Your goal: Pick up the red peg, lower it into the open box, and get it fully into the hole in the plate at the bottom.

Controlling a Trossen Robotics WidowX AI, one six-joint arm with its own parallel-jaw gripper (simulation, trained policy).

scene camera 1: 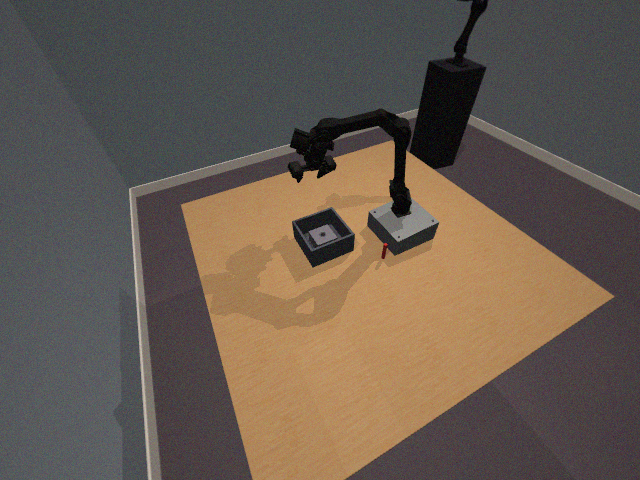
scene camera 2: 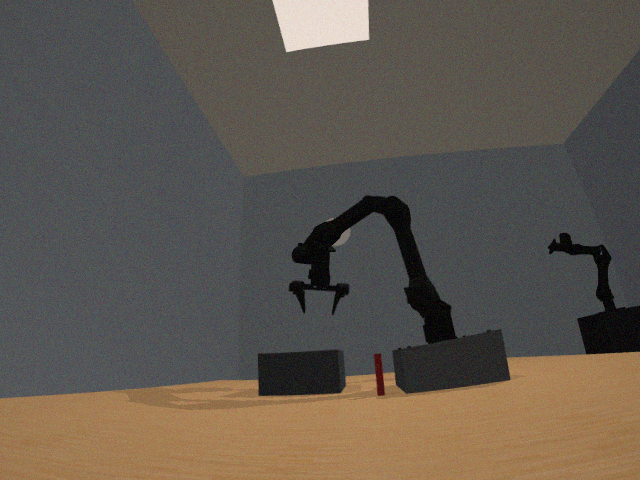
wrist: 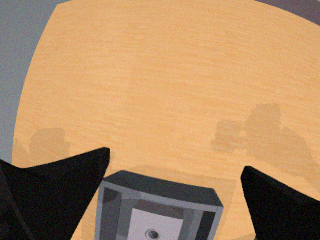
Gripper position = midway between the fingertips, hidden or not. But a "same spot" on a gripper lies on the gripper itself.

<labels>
my gripper: scene camera 1 307, 180; scene camera 2; wrist
same spot on my gripper: [wrist: 58, 193] = [scene camera 2: 304, 297]
</labels>
